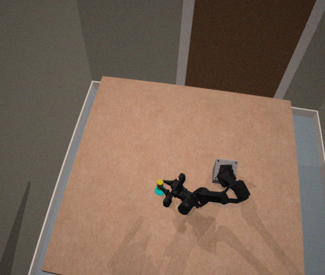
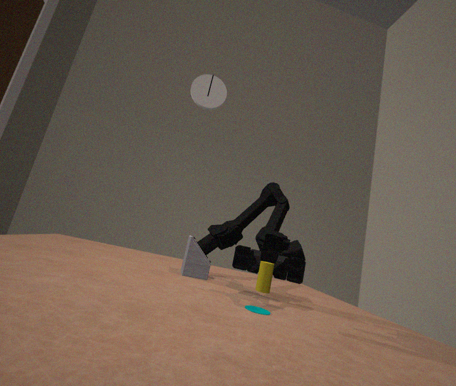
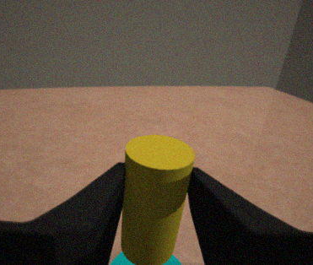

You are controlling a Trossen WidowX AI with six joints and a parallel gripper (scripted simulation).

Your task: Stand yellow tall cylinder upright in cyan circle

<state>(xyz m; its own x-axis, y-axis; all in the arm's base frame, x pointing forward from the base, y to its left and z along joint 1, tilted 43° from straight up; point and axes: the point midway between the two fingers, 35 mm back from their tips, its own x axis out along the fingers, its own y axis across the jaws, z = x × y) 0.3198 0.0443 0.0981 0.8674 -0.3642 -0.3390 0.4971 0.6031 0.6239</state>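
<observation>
My gripper tip is now 10 cm above the cyan circle. From my gripper tip the other things lie so: yellow tall cylinder 2 cm below.
</observation>
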